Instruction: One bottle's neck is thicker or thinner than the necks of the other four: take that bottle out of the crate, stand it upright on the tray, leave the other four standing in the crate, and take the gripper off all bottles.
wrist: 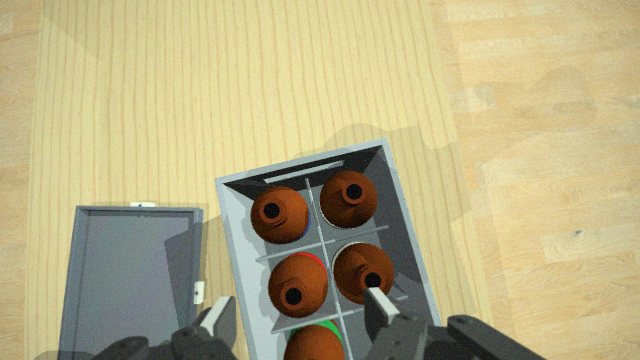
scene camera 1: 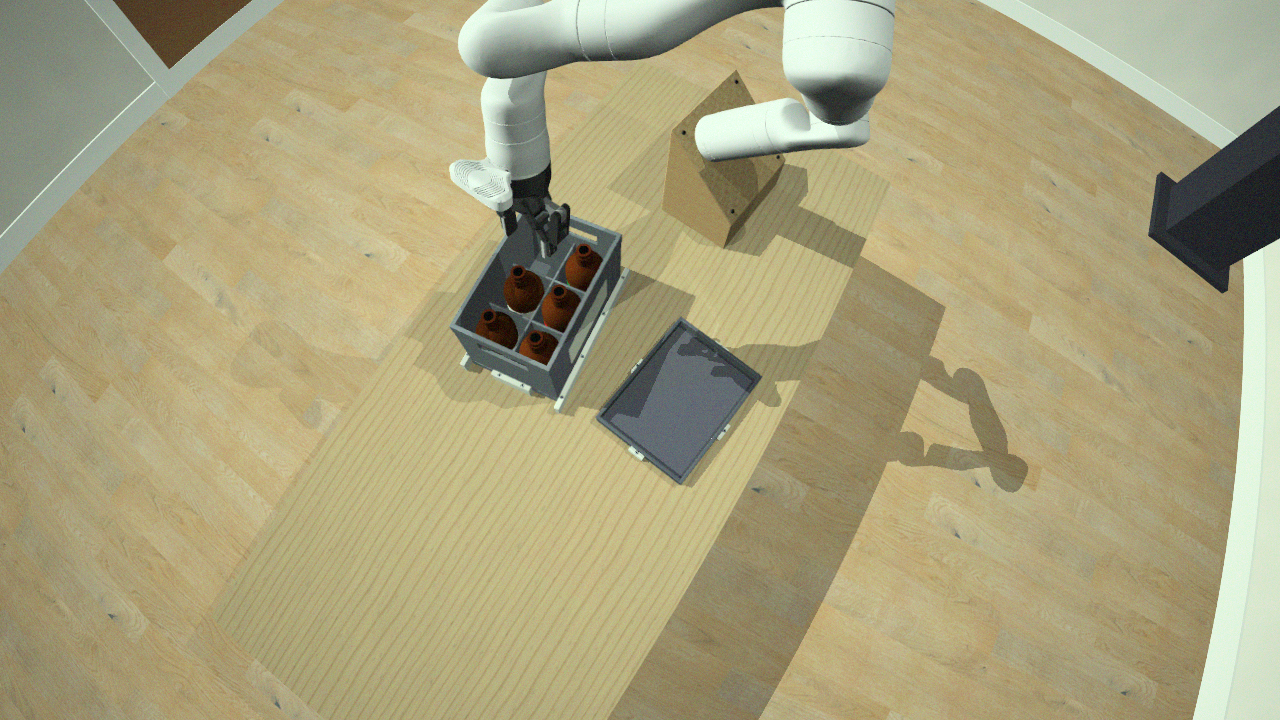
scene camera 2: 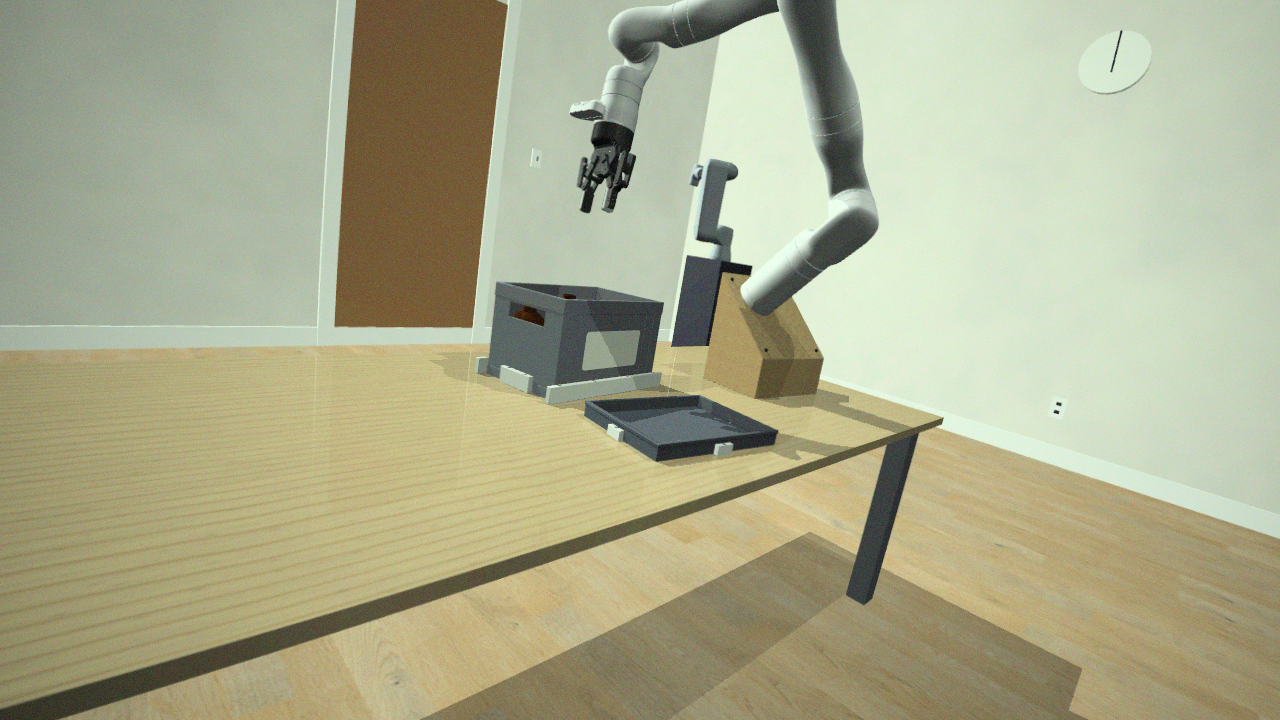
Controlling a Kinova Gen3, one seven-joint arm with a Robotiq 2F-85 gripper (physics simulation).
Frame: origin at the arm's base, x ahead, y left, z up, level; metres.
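Where they show: gripper, fingertip midpoint: [wrist: 301, 311] [scene camera 1: 529, 243] [scene camera 2: 595, 211]; arm's base at its link origin: [scene camera 1: 713, 138] [scene camera 2: 756, 299].
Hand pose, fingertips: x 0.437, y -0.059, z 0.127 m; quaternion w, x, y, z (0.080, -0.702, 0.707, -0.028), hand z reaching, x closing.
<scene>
Each offset is from my fingertips to the top centre of the thing. "spot": to the spot under its first point.
The grey crate {dy -0.023, dx -0.015, dz -0.151 m} [scene camera 1: 556, 380] [scene camera 2: 528, 353] [wrist: 237, 250] holds five brown bottles, upright in separate compartments; one compartment is empty. In the wrist view, the left column has the blue-marked bottle {dy +0.038, dx +0.066, dz -0.164 m} [scene camera 1: 537, 347] [wrist: 287, 227], the red-marked bottle {dy +0.018, dx -0.022, dz -0.164 m} [scene camera 1: 559, 310] [wrist: 305, 272] and the green-marked bottle {dy +0.003, dx -0.110, dz -0.164 m} [scene camera 1: 583, 270] [wrist: 314, 347], partly cut off. The right column has two white-marked bottles {dy -0.050, dx +0.082, dz -0.164 m} [scene camera 1: 494, 333] [wrist: 345, 212] {dy -0.063, dx -0.010, dz -0.164 m} [scene camera 1: 521, 293] [wrist: 352, 265]. I cannot tell clearly whose neck differs. My gripper [scene camera 1: 553, 243] [scene camera 2: 597, 209] [wrist: 301, 311] is open and empty, high above the crate. The dark tray {spot: dy +0.276, dx -0.029, dz -0.322 m} [scene camera 1: 680, 402] [scene camera 2: 684, 425] [wrist: 125, 260] is empty.
White strips {spot: dy +0.081, dx -0.016, dz -0.298 m} [scene camera 1: 590, 344] [scene camera 2: 604, 386] edge the crate on the table. Small white blocks [scene camera 1: 636, 454] [scene camera 2: 723, 448] [wrist: 198, 292] sit against the tray. The arm's wooden base block [scene camera 1: 693, 192] [scene camera 2: 733, 353] stands behind the tray. Crate walls and dividers surround the bottles.
</scene>
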